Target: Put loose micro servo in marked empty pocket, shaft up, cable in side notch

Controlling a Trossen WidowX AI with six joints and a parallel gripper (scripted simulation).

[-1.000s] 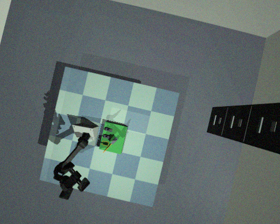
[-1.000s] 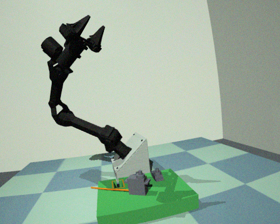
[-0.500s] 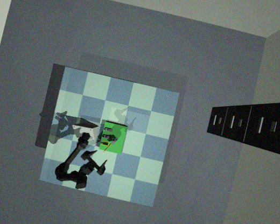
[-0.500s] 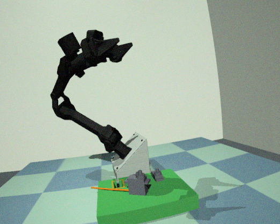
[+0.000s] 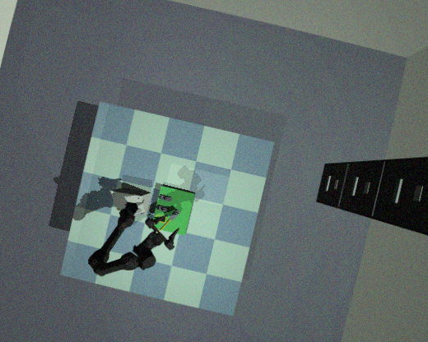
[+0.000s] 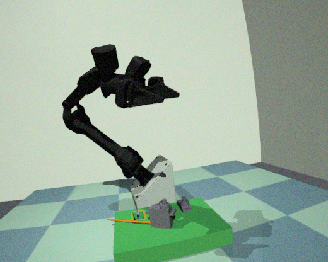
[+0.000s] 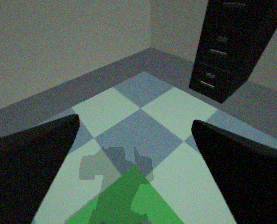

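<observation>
The green deck lies 370 mm below my gripper tip, 40 mm behind it and 30 mm to the right of it.
</observation>
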